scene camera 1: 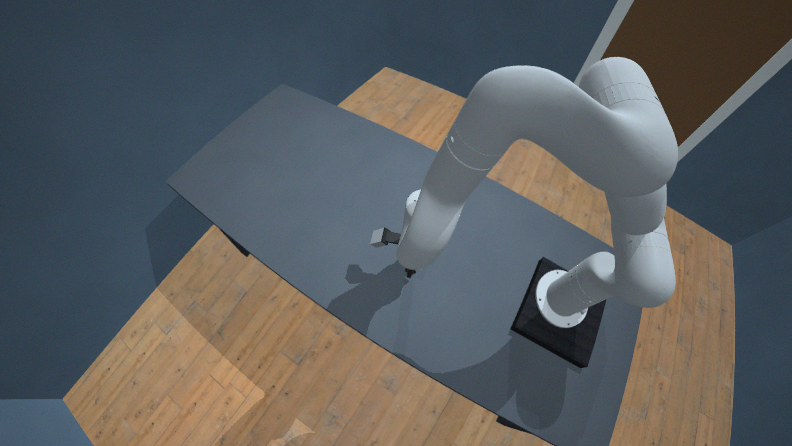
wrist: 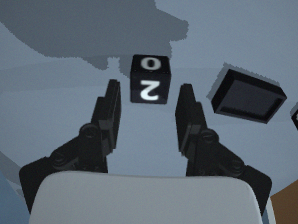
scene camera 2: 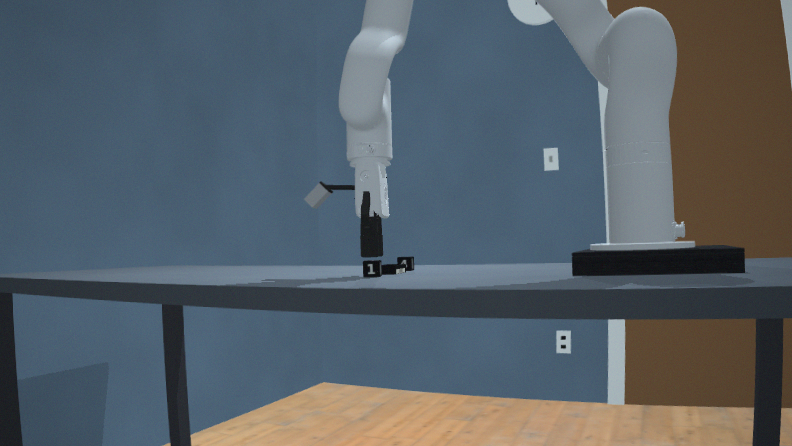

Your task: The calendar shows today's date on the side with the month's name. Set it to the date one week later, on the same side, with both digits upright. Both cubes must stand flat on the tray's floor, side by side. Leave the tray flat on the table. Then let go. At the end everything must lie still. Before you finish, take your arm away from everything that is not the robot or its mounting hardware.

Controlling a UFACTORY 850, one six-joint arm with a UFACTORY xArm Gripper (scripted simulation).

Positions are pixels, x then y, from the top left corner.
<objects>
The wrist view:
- my gripper: 149, 96
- black cube: 150, 76
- black tray: 253, 102
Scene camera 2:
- my gripper: 372, 256
</objects>
